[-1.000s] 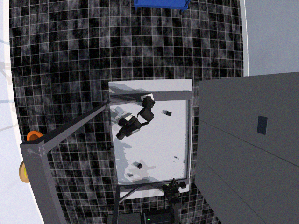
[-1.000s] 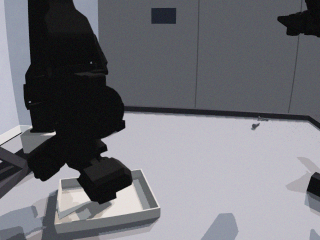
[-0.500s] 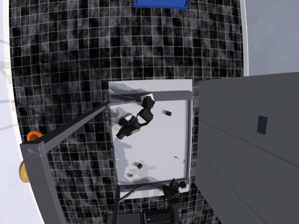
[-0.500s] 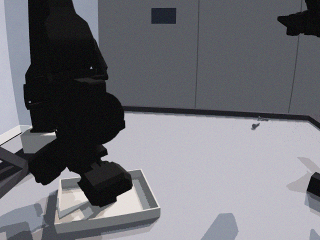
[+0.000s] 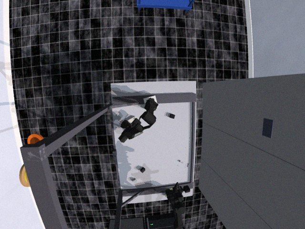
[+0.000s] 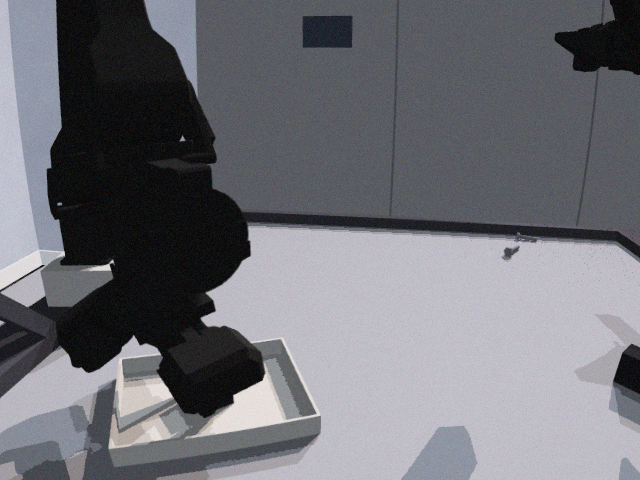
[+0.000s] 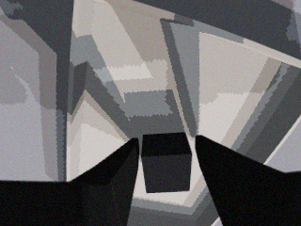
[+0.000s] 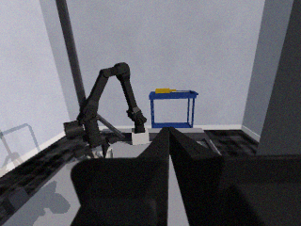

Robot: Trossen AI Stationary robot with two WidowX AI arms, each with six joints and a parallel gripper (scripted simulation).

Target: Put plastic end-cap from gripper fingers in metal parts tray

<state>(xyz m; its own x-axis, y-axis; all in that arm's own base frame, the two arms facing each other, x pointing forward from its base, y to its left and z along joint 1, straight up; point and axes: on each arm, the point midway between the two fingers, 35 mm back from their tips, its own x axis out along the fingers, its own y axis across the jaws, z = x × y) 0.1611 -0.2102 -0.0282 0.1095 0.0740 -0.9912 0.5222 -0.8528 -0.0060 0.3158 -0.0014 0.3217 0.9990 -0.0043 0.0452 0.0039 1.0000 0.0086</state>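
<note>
My left gripper is now 3 cm above the black plastic end-cap, 2 cm to the left of it and 1 cm short of it. Round my left hand: metal part 46 cm to the right, 37 cm ahead, 3 cm below; metal parts tray 3 cm below, 1 cm to the right, 1 cm ahead.
</note>
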